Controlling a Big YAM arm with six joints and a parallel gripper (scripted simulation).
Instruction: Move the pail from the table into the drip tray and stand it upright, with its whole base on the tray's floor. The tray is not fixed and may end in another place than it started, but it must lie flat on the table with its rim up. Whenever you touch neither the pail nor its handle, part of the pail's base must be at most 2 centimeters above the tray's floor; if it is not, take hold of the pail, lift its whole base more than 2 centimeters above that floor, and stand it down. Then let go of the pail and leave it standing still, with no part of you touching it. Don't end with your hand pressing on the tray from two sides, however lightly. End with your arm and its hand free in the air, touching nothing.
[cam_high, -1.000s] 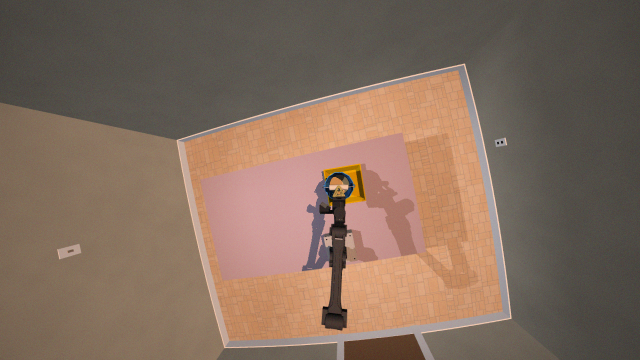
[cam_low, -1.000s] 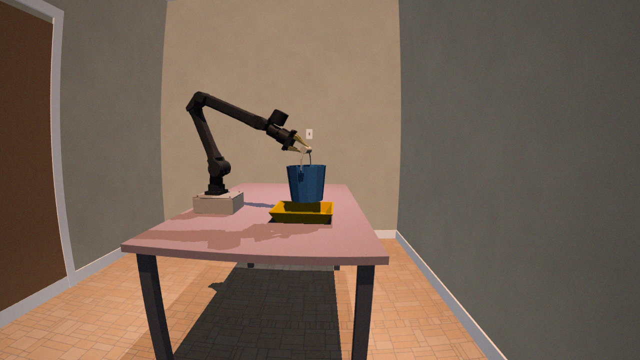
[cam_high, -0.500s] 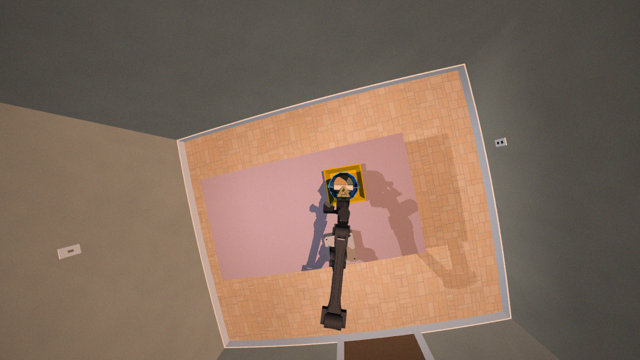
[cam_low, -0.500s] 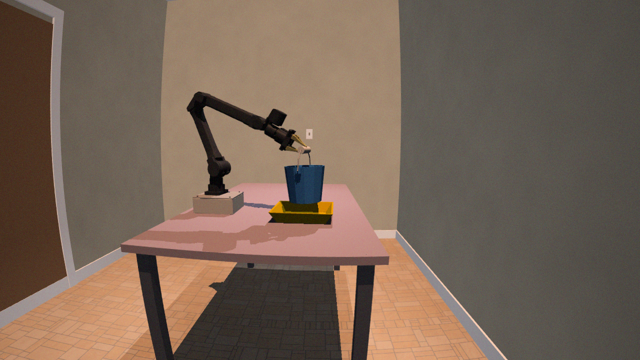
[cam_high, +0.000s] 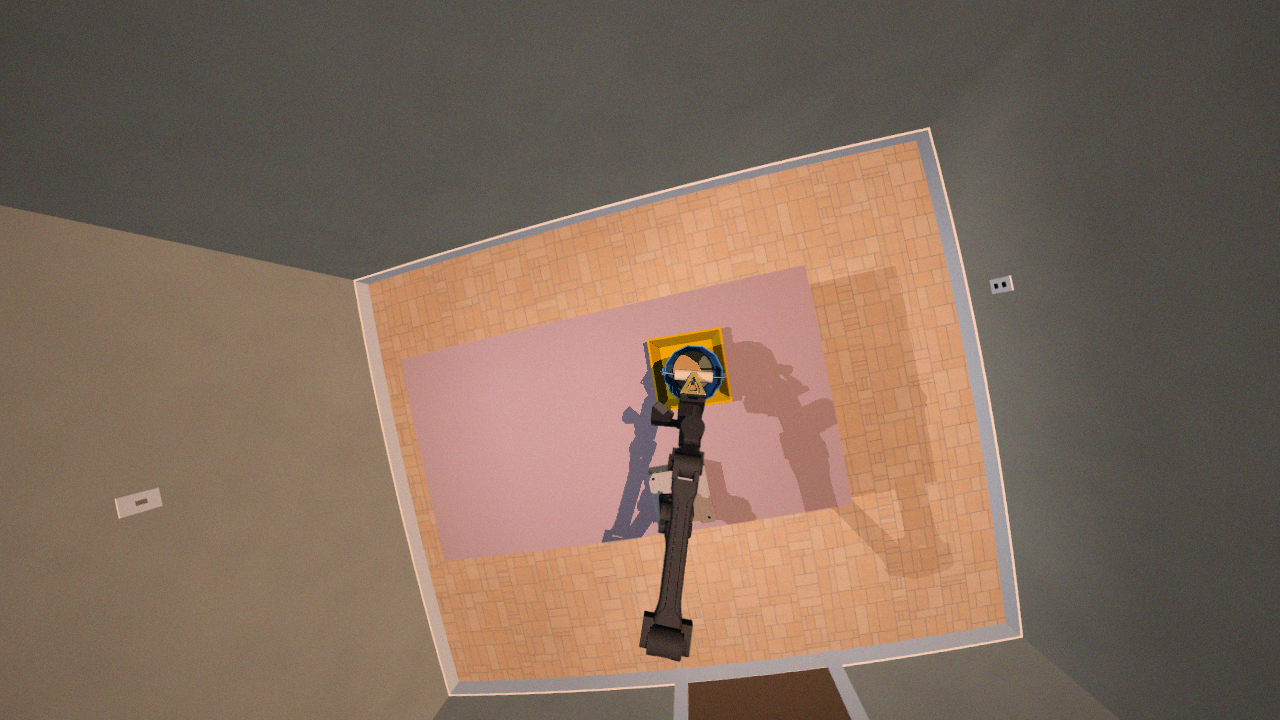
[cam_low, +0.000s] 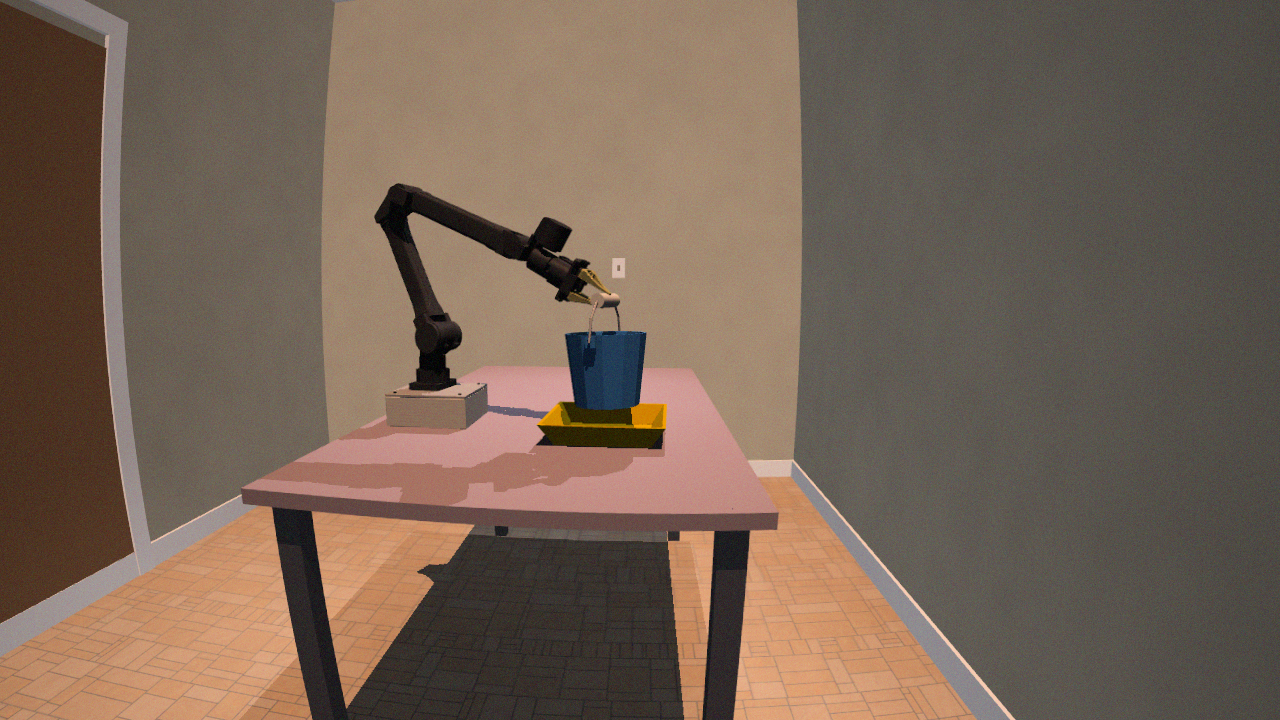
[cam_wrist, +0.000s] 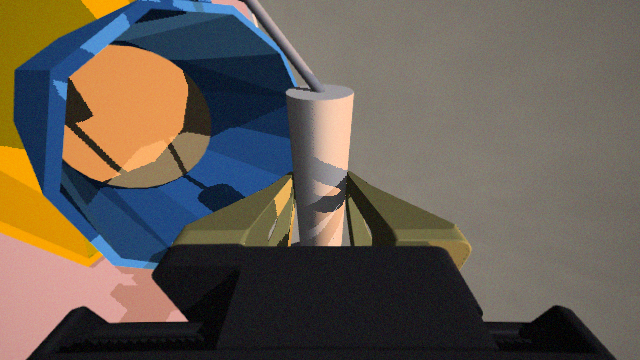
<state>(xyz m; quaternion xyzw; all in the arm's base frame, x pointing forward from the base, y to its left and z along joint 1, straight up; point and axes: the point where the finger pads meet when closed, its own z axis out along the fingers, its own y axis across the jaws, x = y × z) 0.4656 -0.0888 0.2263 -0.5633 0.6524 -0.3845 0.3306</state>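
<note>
Right now the pail handle is 30 mm below my hand and 10 mm ahead of it. From my hand the other things lie so: blue pail: 100 mm below, 10 mm ahead; yellow drip tray: 290 mm below, 10 mm to the left, 10 mm ahead.
</note>
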